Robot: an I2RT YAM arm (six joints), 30 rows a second.
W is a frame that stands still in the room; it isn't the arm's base.
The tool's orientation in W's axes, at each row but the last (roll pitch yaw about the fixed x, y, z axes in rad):
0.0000 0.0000 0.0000
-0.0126 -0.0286 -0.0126
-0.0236 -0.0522 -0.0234
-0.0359 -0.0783 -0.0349
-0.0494 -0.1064 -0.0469
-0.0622 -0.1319 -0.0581
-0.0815 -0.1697 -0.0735
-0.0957 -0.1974 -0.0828
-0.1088 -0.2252 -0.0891
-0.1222 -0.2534 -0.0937
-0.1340 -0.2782 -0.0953
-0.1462 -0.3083 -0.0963
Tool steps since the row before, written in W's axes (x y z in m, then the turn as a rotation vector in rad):
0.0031 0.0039 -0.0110 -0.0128 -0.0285 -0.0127
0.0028 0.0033 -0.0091 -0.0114 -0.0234 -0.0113
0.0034 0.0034 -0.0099 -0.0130 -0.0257 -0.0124
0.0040 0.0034 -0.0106 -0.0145 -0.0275 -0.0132
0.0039 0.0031 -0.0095 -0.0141 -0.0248 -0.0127
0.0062 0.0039 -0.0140 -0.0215 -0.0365 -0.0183
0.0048 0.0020 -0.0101 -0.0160 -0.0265 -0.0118
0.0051 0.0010 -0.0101 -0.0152 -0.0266 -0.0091
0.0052 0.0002 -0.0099 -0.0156 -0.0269 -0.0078
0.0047 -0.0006 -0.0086 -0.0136 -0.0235 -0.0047
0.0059 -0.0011 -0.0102 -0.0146 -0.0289 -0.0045
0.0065 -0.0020 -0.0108 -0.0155 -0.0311 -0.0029
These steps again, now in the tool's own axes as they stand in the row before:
0.0031 0.0039 -0.0110 -0.0128 -0.0285 -0.0127
0.0025 0.0035 -0.0091 -0.0114 -0.0234 -0.0113
0.0028 0.0037 -0.0100 -0.0130 -0.0257 -0.0123
0.0030 0.0039 -0.0107 -0.0145 -0.0275 -0.0131
0.0027 0.0038 -0.0097 -0.0142 -0.0248 -0.0125
0.0041 0.0052 -0.0144 -0.0216 -0.0366 -0.0179
0.0029 0.0032 -0.0105 -0.0158 -0.0268 -0.0115
0.0029 0.0025 -0.0107 -0.0145 -0.0270 -0.0090
0.0028 0.0018 -0.0107 -0.0146 -0.0275 -0.0077
0.0024 0.0010 -0.0095 -0.0122 -0.0243 -0.0047
0.0029 0.0010 -0.0114 -0.0126 -0.0297 -0.0051
0.0031 0.0004 -0.0124 -0.0127 -0.0322 -0.0037

